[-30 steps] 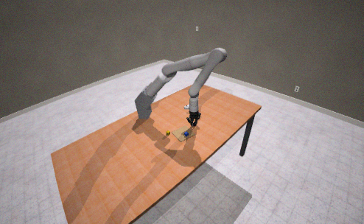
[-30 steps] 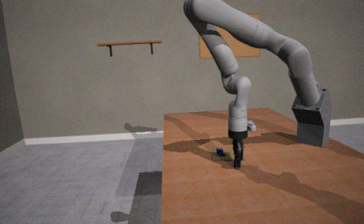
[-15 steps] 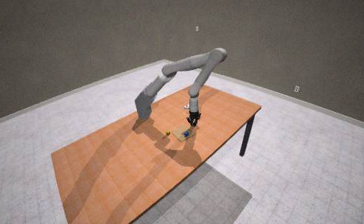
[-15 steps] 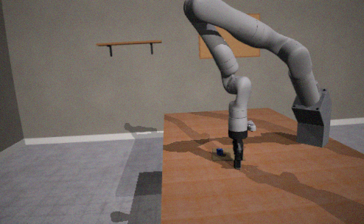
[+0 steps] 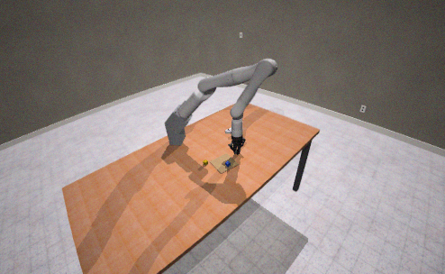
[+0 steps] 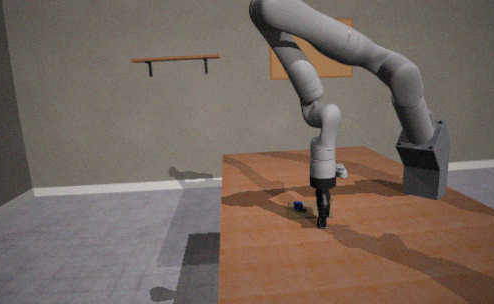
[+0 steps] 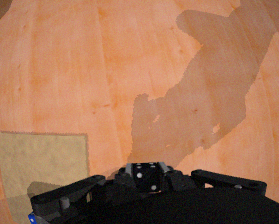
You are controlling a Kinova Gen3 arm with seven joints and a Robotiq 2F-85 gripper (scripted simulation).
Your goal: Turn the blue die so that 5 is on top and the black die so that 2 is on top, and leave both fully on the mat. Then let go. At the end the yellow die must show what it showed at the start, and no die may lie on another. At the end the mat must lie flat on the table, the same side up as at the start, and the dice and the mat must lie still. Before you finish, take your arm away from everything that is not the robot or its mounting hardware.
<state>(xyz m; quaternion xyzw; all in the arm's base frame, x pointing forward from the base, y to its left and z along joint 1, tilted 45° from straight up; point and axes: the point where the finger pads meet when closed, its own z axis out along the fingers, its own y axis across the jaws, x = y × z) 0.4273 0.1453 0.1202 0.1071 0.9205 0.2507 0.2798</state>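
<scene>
The black die is 10 mm below my hand. Round my hand: blue die 130 mm to the right, 60 mm ahead; yellow die 230 mm to the right, 50 mm behind, 10 mm below; tan mat 130 mm to the right, 20 mm below, 20 mm ahead.
</scene>
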